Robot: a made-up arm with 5 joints.
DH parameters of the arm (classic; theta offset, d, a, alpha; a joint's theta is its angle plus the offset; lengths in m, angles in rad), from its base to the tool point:
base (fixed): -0.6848 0 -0.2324 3.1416
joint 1: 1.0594 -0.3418 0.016 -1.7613
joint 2: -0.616 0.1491 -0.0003 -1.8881
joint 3: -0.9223 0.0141 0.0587 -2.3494
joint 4: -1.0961 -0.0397 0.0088 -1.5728
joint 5: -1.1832 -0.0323 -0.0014 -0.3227
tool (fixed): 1.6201 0.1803 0 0
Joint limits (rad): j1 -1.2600..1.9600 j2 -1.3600..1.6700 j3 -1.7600..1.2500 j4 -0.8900..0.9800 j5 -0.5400..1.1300
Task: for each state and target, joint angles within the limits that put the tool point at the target. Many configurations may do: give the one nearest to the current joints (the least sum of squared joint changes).
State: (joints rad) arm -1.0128 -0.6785 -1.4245 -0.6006 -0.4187
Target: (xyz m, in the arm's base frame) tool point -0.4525 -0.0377 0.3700
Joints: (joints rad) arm -0.1941 -1.1064 -0.9756 -0.8528 -0.5400
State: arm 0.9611 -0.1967 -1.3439 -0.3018 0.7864
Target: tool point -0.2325 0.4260 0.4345
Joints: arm 0.5116 0.7270 -1.2336 0.0986 0.8521
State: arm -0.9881 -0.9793 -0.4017 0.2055 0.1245
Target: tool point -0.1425 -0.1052 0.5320
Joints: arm -1.2247 -1.3600 -1.3160 0.1453 0.4201
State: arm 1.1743 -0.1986 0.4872 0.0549 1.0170
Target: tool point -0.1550 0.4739 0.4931
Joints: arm 1.7301 0.0413 -0.1145 0.0549 0.8953
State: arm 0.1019 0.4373 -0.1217 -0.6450 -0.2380
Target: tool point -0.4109 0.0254 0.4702
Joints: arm 0.2135 0.2993 0.1034 -0.8756 -0.3347
